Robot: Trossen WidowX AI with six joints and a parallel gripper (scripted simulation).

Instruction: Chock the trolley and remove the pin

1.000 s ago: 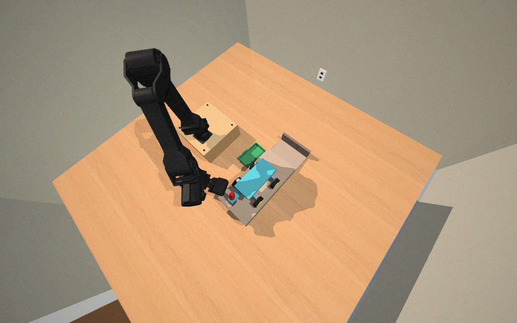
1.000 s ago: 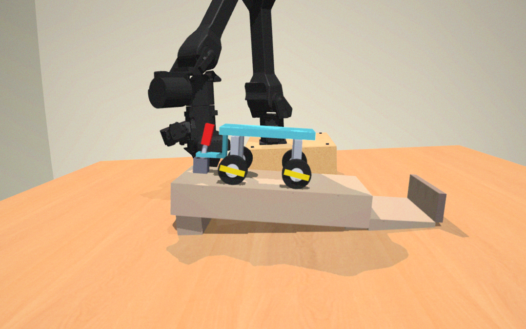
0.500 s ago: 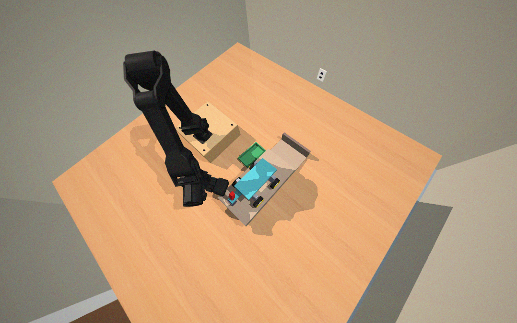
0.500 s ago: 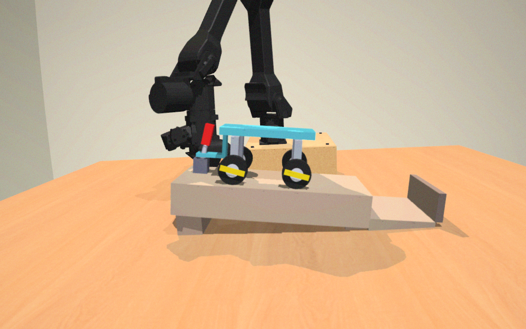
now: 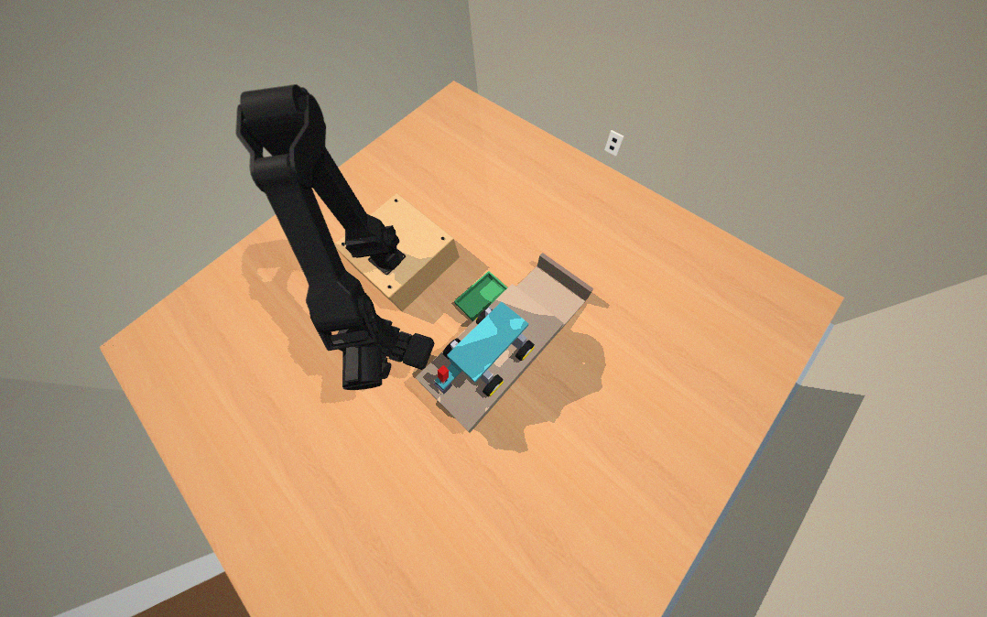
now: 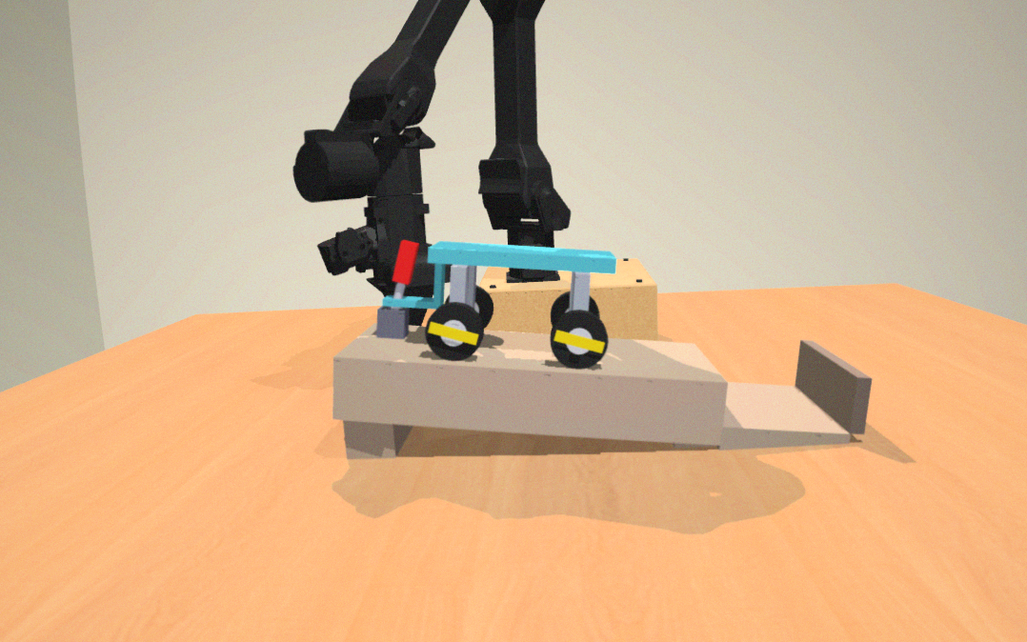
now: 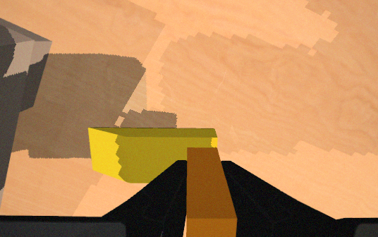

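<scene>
Right now my gripper tip is 140 mm short of the red-headed stop pin, 80 mm below it and 20 mm to the right of it. The rest, counted from my gripper tip: yellow chock: 20 mm ahead, 10 mm to the left, 10 mm below; then ramp: 170 mm ahead, 120 mm to the left; then trolley: 170 mm ahead, 120 mm to the left, 60 mm above.
</scene>
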